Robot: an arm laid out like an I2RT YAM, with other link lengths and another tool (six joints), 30 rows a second.
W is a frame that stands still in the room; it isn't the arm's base.
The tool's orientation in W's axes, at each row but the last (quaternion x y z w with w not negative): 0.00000, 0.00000, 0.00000, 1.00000; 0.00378, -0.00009, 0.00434, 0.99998; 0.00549, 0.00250, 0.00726, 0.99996; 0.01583, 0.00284, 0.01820, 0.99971; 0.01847, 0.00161, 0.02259, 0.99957; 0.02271, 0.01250, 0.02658, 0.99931; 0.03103, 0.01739, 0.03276, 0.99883; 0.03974, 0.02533, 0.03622, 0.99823; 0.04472, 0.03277, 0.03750, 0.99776
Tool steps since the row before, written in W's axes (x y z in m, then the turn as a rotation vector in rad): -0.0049, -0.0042, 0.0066, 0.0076, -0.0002, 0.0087; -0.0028, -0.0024, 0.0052, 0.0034, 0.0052, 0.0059; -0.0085, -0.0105, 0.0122, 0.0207, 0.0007, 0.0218; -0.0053, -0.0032, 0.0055, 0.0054, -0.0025, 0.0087; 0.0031, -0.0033, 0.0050, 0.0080, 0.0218, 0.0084; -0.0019, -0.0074, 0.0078, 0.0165, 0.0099, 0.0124; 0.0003, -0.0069, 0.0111, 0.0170, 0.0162, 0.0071; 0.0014, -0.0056, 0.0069, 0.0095, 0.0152, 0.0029; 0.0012, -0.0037, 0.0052, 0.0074, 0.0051, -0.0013
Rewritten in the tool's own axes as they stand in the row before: -0.0049, -0.0042, 0.0066, 0.0076, -0.0002, 0.0087; -0.0028, -0.0023, 0.0052, 0.0034, 0.0052, 0.0059; -0.0087, -0.0102, 0.0123, 0.0206, 0.0006, 0.0219; -0.0054, -0.0028, 0.0056, 0.0053, -0.0024, 0.0088; 0.0029, -0.0032, 0.0051, 0.0090, 0.0217, 0.0076; -0.0025, -0.0069, 0.0081, 0.0167, 0.0096, 0.0124; -0.0005, -0.0062, 0.0115, 0.0178, 0.0155, 0.0067; 0.0006, -0.0051, 0.0074, 0.0105, 0.0147, 0.0022; 0.0006, -0.0033, 0.0056, 0.0078, 0.0044, -0.0012
